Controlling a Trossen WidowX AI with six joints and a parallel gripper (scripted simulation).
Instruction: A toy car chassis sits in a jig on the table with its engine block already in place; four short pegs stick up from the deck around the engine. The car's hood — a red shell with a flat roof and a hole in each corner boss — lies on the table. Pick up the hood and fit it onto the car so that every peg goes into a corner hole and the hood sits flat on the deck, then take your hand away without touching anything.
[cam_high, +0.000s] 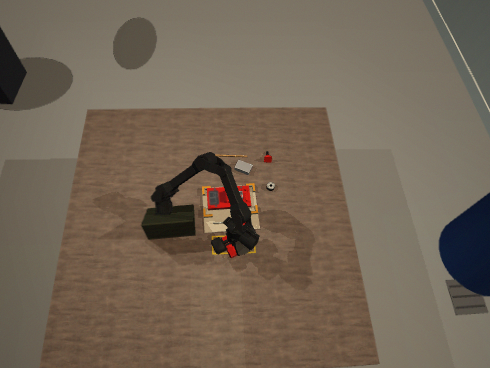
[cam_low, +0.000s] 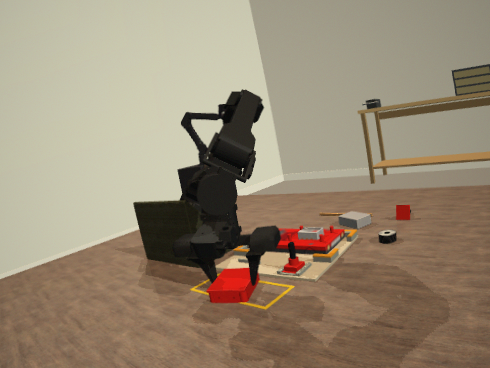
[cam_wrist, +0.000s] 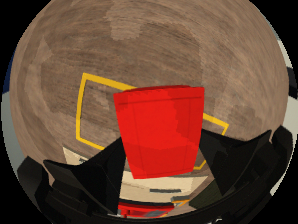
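Right now the grey engine block is 240 mm to the left of my gripper tip, 10 mm ahead of it and 10 mm above it. Round my gripper tip: red hood right at my gripper tip; thin stick 470 mm to the left, 30 mm behind, 10 mm below; black-and-white wheel 300 mm to the left, 170 mm ahead.
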